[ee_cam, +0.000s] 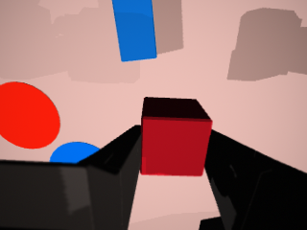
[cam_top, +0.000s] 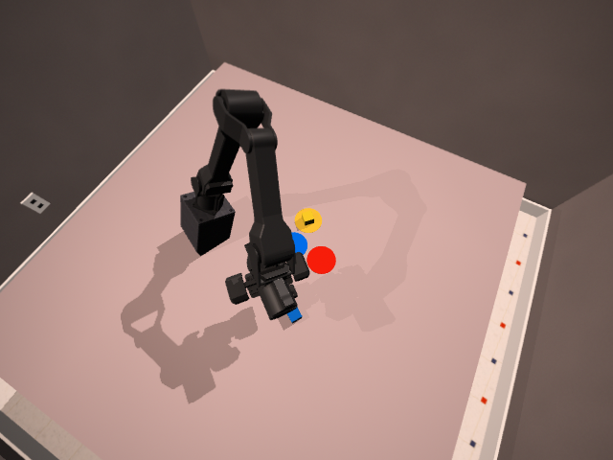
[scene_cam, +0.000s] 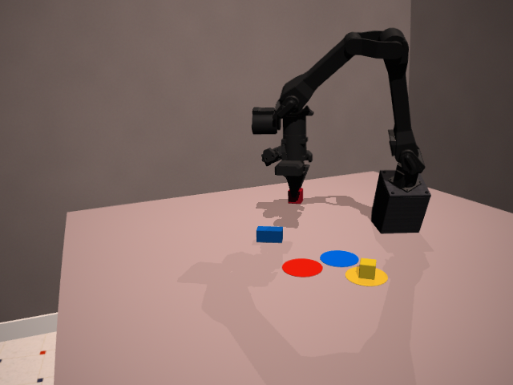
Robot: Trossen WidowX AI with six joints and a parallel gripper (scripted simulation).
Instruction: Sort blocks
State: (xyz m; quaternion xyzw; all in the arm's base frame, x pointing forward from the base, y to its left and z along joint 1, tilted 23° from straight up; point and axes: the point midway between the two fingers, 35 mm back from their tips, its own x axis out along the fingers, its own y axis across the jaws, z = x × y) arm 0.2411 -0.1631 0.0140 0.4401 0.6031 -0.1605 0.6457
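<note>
My gripper is now 15 cm to the right of the red circle, 15 cm above it and 9 cm short of it. Round my hand: blue block 14 cm below, 6 cm ahead, 3 cm to the right; blue circle 16 cm to the left, 15 cm below, 1 cm behind; red block 4 cm below.
</note>
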